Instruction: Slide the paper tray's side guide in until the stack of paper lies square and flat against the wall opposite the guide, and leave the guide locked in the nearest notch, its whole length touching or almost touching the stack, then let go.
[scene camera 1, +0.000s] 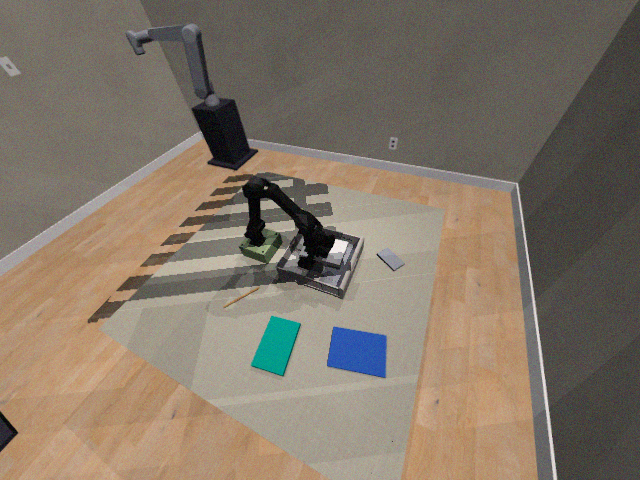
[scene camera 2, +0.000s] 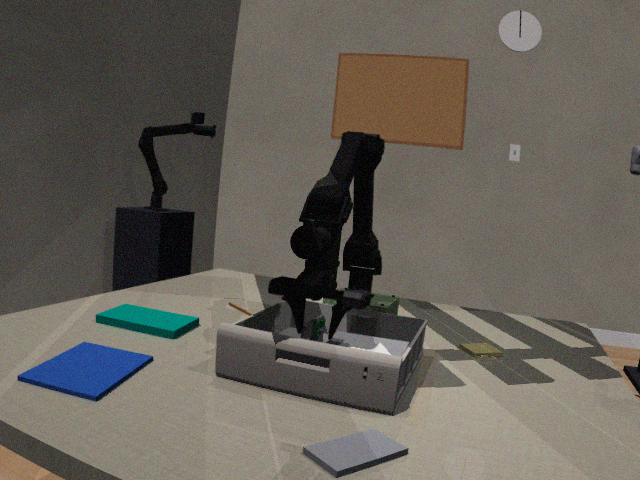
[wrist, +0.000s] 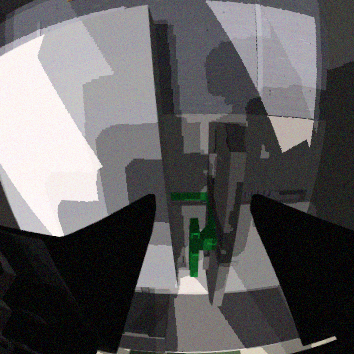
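Where they show: gripper, between the fingertips: (scene camera 1: 314, 261) (scene camera 2: 314, 336) (wrist: 203, 201); arm's base, origin of its link: (scene camera 1: 258, 240).
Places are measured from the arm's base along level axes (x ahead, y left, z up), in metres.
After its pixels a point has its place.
Observation:
The grey paper tray (scene camera 1: 323, 287) @[x 0.409, y -0.101, z -0.033 m] (scene camera 2: 310, 382) @[x 0.499, y 0.068, z -0.047 m] stands on the table below the arm. The white paper stack (scene camera 1: 339, 250) @[x 0.398, y 0.118, z -0.034 m] (scene camera 2: 379, 349) @[x 0.297, y 0.129, z -0.034 m] (wrist: 120, 65) @[x 0.395, y 0.053, z -0.034 m] lies in it, at the left of the wrist view, partly in shadow. The side guide (wrist: 231, 200) @[x 0.332, y -0.003, z 0.002 m] is a dark upright plate with a green latch (wrist: 194, 245) @[x 0.309, y 0.012, z 0.004 m] (scene camera 2: 320, 328) @[x 0.265, y -0.002, z -0.023 m] on its stack side. A gap shows between the guide and the stack edge. My gripper (wrist: 203, 201) @[x 0.317, y 0.005, z -0.026 m] (scene camera 2: 316, 336) @[x 0.317, y 0.005, z -0.026 m] is partly open and empty, its tips down in the tray. The guide and latch lie between the fingers in the wrist view. The stack's far edge is hidden.
A teal slab (scene camera 1: 276, 345) @[x 0.335, y -0.390, z -0.060 m] (scene camera 2: 147, 320) @[x 0.358, y -0.361, z -0.059 m], a blue slab (scene camera 1: 357, 352) @[x 0.630, y -0.287, z -0.069 m] (scene camera 2: 85, 369) @[x 0.646, y -0.271, z -0.069 m], a grey slab (scene camera 1: 390, 258) @[x 0.639, y 0.186, z -0.067 m] (scene camera 2: 356, 452) @[x 0.651, y 0.191, z -0.067 m], a pencil (scene camera 1: 241, 297) @[x 0.070, y -0.272, z -0.072 m] and a yellow pad (scene camera 2: 480, 349) @[x 0.063, y 0.316, z -0.067 m] lie around the tray. The green arm base (scene camera 1: 261, 246) @[x 0.039, y -0.025, z 0.001 m] stands beside it. Tray walls surround the fingers.

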